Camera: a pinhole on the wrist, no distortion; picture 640 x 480 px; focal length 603.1 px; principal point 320.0 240.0 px. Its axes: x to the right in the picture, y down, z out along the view. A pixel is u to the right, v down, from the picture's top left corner.
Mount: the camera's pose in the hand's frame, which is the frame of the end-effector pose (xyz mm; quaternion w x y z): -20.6 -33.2 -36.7 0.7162 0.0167 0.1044 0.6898
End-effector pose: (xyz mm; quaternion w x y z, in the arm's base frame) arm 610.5 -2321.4 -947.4 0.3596 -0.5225 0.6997 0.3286
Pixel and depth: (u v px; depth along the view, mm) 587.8 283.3 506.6
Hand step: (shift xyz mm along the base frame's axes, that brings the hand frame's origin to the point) -181.8 406.3 -239.3
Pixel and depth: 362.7 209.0 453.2
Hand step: -2.5 305.0 -273.9
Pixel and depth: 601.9 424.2 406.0
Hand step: -132.6 381.7 -112.7
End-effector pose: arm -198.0 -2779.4 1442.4 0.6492 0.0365 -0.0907 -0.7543
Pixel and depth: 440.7 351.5 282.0
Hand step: 19.3 34.7 245.5
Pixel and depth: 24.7 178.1 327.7
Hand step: -211.9 -15.5 268.2
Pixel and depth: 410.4 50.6 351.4
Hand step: -17.4 -130.7 296.0
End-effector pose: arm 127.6 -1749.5 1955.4 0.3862 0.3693 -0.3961 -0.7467
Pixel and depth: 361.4 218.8 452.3
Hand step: -359.2 38.1 191.6
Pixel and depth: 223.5 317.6 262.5
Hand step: -205.7 95.3 61.3
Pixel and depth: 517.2 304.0 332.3
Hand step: -209.5 36.5 216.5
